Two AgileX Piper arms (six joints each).
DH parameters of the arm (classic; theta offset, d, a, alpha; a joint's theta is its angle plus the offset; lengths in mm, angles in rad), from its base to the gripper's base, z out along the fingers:
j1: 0 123 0 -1.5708
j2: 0.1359 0 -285.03 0
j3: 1.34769 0 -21.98 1.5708
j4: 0 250.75 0 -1.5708
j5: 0 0 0 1.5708
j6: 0 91 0 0
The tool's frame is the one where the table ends.
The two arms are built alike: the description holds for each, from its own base.
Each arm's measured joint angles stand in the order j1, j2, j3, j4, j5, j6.
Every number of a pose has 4 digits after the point.
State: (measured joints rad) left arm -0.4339 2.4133 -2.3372 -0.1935 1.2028 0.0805; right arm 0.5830 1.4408 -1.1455 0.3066 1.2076 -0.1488
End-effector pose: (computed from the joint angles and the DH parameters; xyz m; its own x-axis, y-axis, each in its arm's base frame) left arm 0.4655 -0.2337 0.2240 -0.8359 0.3983 -0.3777 0.4833 0.8603 -0.1624; right arm 0.2083 0.1681 0.2917 -0.8011 -0.5706 -0.1805 -0.5982 0.7540 0.2715
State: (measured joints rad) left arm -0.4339 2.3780 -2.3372 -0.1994 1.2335 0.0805; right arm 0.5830 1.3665 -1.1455 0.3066 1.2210 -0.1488
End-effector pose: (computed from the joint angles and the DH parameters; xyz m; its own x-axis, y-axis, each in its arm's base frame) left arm 0.4594 -0.2316 0.2413 -0.8326 0.4006 -0.3825 0.4890 0.8560 -0.1677; right arm 0.1962 0.1603 0.3108 -0.7881 -0.5665 -0.2406 -0.6149 0.7423 0.2664
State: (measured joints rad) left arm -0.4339 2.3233 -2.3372 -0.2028 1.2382 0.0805; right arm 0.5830 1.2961 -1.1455 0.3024 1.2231 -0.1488
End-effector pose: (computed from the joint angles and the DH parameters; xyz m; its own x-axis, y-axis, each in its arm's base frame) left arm 0.4523 -0.2287 0.2691 -0.8142 0.3918 -0.4284 0.4973 0.8514 -0.1665; right arm 0.1846 0.1523 0.3279 -0.7713 -0.5580 -0.3062 -0.6311 0.7327 0.2546
